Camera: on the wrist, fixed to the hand. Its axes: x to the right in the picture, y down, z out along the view.
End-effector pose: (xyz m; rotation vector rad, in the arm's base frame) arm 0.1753 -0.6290 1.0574 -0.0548 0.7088 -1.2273
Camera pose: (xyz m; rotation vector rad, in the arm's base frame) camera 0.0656 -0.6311 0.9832 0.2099 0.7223 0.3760
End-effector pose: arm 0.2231 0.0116 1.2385 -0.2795 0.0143 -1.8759
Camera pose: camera 0.1357 -0.0016 1.1398 -0.3125 0.4601 -0.3260
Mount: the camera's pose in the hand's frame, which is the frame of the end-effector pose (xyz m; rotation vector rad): 0.0196 -0.0628 -0.1150 -0.3488 0.0485 1.5470
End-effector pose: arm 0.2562 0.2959 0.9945 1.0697 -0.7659 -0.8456
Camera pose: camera 0.3509 0.3118 0.9033 -0.0096 -1.0588 0.3844
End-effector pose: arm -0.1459 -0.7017 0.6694 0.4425 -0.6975 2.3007
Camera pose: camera -0.1297 -0.5846 0.6096 0.3634 1.1373 -2.1305
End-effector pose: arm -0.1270 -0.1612 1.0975 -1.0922 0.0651 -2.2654
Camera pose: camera -0.2512 -0.1455 1.0541 -0.6614 0.9745 -0.8585
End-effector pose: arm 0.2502 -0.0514 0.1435 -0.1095 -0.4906 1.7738
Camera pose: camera 0.3397 0.0092 0.0670 0.8572 0.6542 -2.7117
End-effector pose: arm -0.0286 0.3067 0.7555 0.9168 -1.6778 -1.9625
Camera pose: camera 0.0452 0.2243 0.6826 -0.4534 -1.1942 -0.9845
